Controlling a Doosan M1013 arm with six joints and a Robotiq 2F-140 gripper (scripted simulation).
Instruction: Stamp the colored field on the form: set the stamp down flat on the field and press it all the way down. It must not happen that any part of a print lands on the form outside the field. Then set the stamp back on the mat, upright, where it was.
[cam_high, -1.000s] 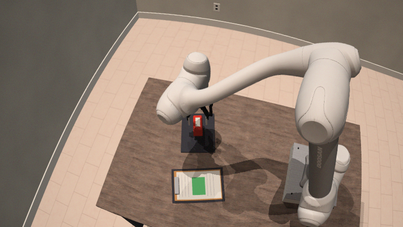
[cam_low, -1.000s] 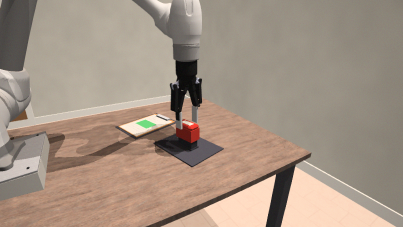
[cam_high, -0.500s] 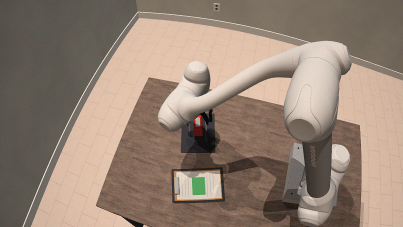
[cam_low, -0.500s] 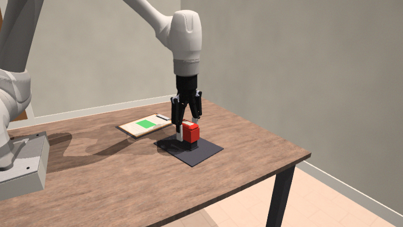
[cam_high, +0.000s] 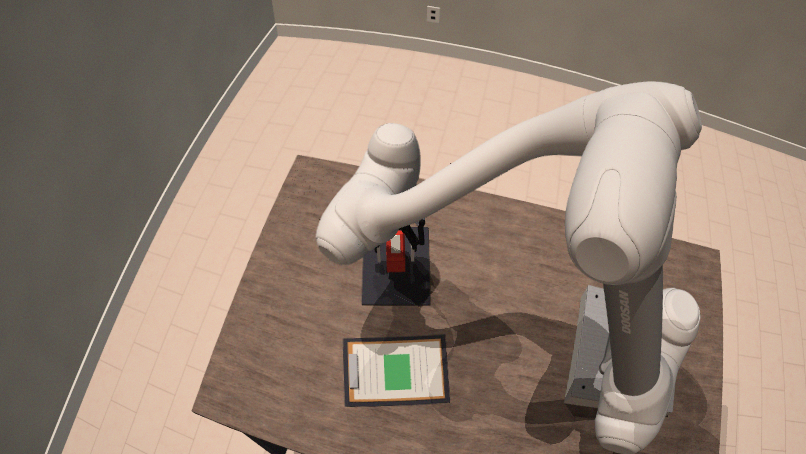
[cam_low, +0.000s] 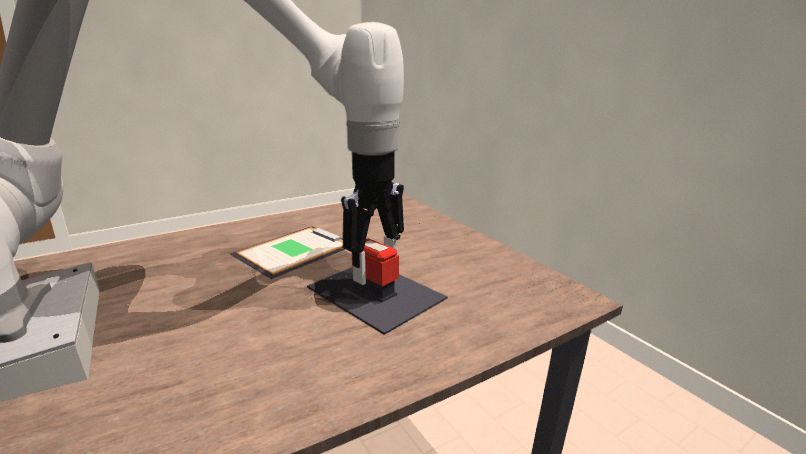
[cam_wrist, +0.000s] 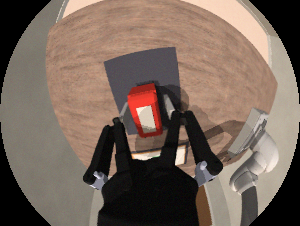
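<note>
My gripper is now 2 cm above the stamp. From my hand the other things lie so: mat (7 cm below); then clipboard (9 cm behind, 28 cm to the left, 6 cm below).
</note>
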